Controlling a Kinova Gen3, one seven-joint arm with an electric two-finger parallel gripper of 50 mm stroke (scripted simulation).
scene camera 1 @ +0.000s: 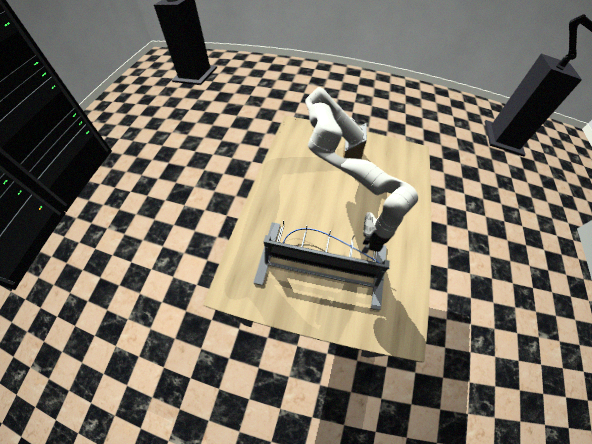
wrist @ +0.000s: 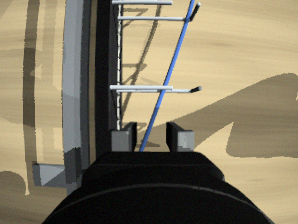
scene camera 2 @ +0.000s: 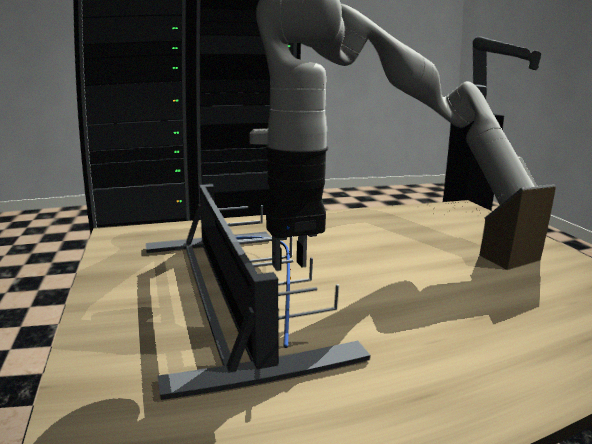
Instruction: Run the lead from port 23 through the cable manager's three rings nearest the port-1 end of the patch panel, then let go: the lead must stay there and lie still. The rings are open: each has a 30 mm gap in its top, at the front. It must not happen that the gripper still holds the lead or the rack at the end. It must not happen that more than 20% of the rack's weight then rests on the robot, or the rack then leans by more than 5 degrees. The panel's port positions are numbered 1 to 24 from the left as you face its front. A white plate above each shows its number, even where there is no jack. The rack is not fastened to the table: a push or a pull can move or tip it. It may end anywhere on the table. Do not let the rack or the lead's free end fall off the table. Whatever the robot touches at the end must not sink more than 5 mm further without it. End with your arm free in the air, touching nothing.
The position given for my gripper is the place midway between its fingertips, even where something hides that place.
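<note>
My gripper [scene camera 2: 289, 266] is there for me to see, and the wrist view shows my gripper [wrist: 151, 132] too. I can also see a dark rack [scene camera 2: 241, 286], which is visible in scene camera 1 as the rack [scene camera 1: 366, 268] and in the wrist view as the rack [wrist: 76, 51].
</note>
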